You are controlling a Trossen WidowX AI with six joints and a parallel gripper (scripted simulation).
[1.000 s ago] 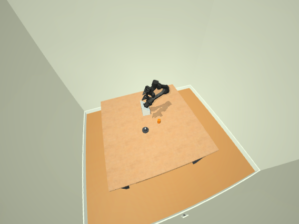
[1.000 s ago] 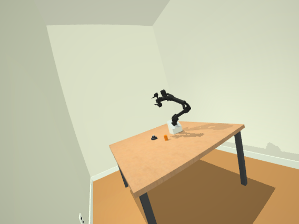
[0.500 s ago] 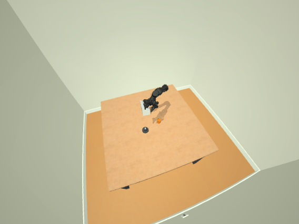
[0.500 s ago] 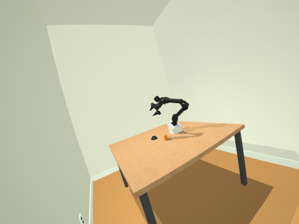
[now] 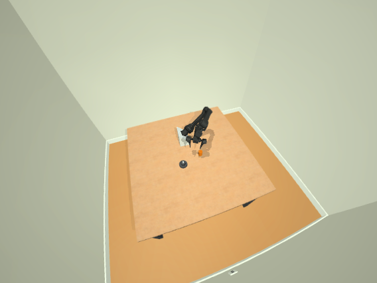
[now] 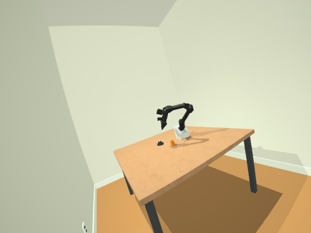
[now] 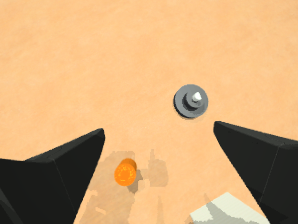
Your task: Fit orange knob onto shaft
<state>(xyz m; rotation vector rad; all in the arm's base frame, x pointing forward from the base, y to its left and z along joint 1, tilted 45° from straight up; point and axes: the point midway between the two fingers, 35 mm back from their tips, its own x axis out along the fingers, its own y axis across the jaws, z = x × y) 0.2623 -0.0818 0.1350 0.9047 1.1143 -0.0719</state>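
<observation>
Right now the orange knob is 5 cm behind my gripper tip, 8 cm to the left of it and 18 cm below it. From my gripper tip the other things lie so: pedestal: 1 cm ahead, 13 cm to the right, 19 cm below.
</observation>
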